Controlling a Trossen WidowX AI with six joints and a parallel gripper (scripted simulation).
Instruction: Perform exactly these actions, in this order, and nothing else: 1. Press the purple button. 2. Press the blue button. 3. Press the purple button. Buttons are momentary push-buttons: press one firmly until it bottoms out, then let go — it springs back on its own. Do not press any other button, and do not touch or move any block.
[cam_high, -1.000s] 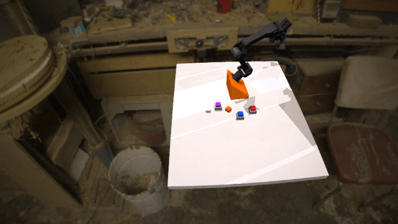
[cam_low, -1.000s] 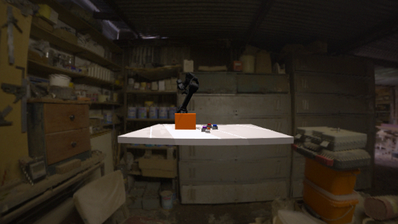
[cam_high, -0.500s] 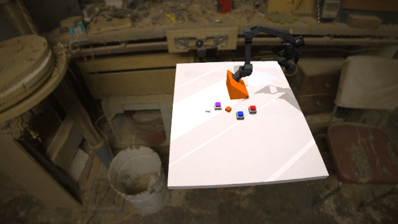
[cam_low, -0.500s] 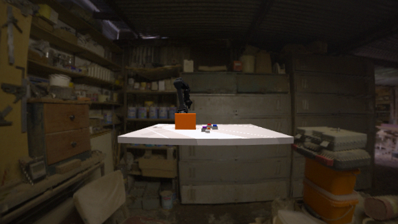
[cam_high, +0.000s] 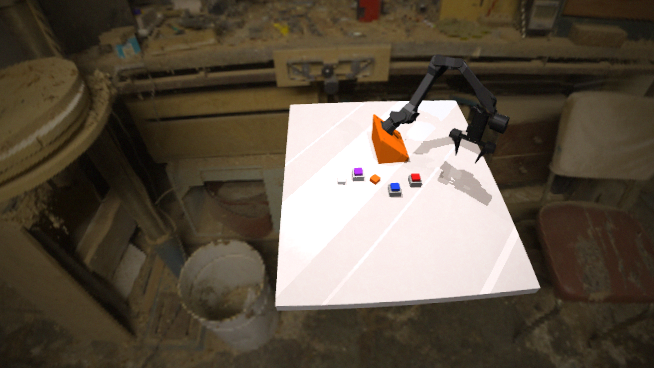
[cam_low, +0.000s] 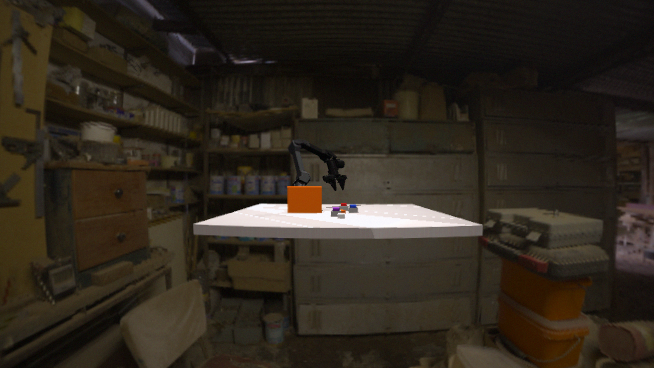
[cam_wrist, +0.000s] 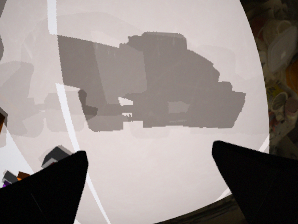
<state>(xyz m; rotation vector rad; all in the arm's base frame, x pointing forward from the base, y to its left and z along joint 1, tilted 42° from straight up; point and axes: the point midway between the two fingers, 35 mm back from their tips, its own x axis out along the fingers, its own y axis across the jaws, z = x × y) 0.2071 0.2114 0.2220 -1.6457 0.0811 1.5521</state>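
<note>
My gripper tip is 430 mm to the left of the purple button, 70 mm above it and 20 mm past it. From my gripper tip the other things lie so: orange block (370 mm to the right, 100 mm below, 10 mm ahead); then blue button (290 mm to the right, 70 mm below, 70 mm ahead); then red button (200 mm to the right, 70 mm below, 20 mm ahead).
</note>
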